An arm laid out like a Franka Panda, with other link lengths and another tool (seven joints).
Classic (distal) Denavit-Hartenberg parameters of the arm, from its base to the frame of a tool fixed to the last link. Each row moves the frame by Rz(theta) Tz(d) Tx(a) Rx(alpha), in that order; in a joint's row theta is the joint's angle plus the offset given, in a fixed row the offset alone. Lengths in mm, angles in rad.
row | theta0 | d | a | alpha
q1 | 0 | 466.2 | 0 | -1.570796
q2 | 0 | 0 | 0 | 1.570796
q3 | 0 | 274.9 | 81.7 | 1.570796
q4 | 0 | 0 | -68.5 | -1.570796
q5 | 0 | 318.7 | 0 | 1.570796
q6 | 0 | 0 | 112.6 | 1.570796
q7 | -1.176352 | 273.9 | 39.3 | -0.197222
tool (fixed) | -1.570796 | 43.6 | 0 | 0
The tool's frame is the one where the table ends.
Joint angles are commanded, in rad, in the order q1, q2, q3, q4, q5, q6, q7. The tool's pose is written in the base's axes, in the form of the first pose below.
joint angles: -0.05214, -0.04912, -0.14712, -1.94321, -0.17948, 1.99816, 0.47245
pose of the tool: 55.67 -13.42 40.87 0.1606 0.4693 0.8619 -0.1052
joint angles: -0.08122, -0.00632, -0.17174, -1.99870, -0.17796, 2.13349, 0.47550
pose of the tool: 56.74 -16.20 38.06 0.1751 0.4859 0.8503 -0.1011
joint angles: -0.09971, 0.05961, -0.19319, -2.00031, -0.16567, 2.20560, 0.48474
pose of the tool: 57.52 -18.43 35.48 0.1751 0.5047 0.8392 -0.1016
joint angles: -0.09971, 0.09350, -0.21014, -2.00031, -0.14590, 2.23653, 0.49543
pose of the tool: 57.80 -19.23 34.06 0.1715 0.5195 0.8313 -0.0983
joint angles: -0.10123, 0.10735, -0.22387, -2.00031, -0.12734, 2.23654, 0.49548
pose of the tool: 57.42 -19.82 33.25 0.1627 0.5305 0.8263 -0.0963
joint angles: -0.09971, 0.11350, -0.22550, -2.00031, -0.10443, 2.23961, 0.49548
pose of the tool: 57.54 -19.50 32.94 0.1587 0.5368 0.8239 -0.0888
